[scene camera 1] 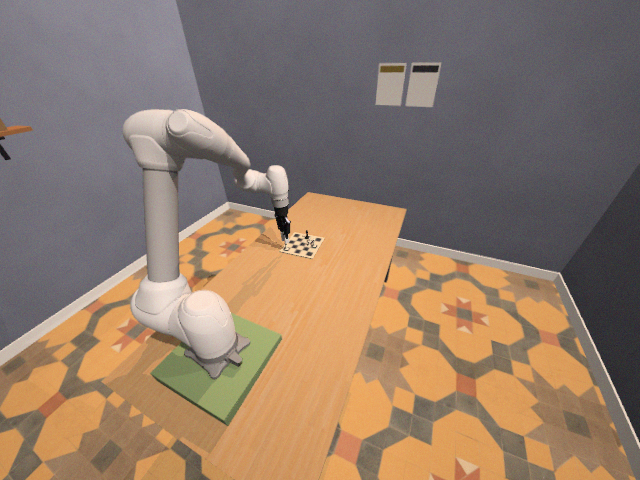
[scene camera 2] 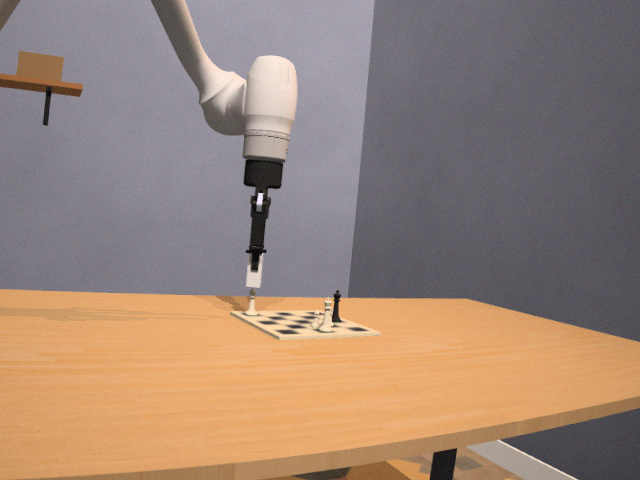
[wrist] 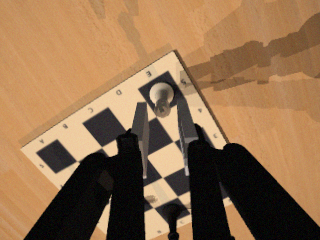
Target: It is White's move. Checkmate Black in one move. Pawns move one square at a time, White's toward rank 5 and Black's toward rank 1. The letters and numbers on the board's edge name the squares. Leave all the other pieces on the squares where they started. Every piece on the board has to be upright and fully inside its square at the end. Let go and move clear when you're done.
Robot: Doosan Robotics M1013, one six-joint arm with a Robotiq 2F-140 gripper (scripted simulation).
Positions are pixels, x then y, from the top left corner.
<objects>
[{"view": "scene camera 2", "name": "my gripper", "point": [253,285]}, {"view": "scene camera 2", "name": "chessboard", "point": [283,325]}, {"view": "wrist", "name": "my gripper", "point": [162,115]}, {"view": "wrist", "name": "chessboard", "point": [57,152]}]
</objects>
